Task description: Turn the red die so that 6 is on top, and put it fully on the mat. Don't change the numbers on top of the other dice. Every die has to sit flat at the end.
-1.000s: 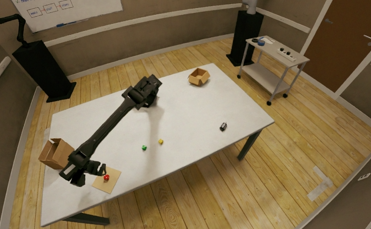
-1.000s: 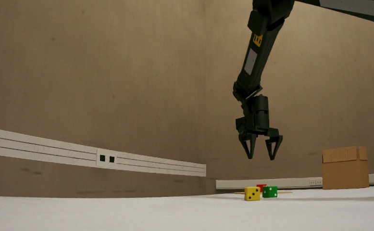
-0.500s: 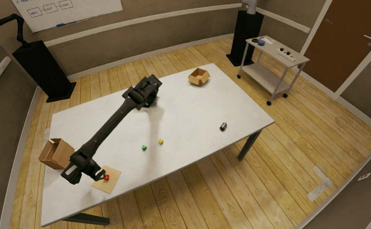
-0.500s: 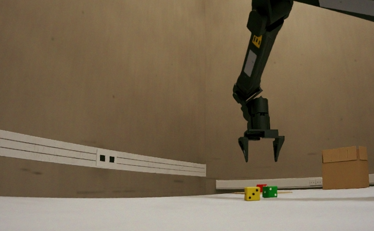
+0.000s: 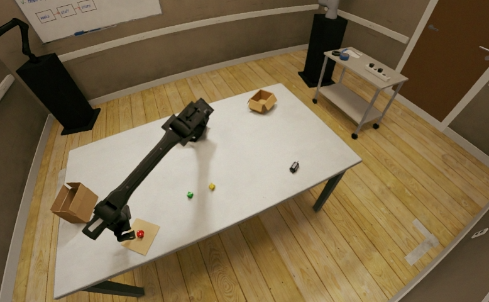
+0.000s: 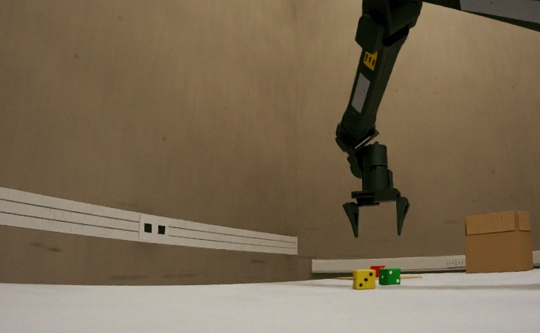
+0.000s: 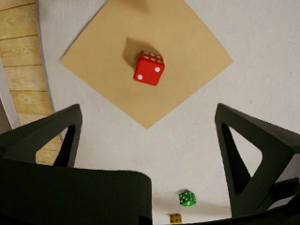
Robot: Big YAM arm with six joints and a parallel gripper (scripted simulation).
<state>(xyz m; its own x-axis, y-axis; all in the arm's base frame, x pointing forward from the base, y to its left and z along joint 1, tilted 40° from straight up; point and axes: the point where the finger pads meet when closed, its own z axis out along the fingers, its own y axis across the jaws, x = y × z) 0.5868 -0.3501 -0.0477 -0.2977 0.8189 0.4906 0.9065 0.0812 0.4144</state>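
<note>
My gripper is now 80 mm above the red die. Also, from my hand: tan mat (100 mm below); then green die (160 mm behind, 240 mm to the left, 90 mm below); then cardboard box (180 mm behind, 330 mm to the right, 40 mm below).
</note>
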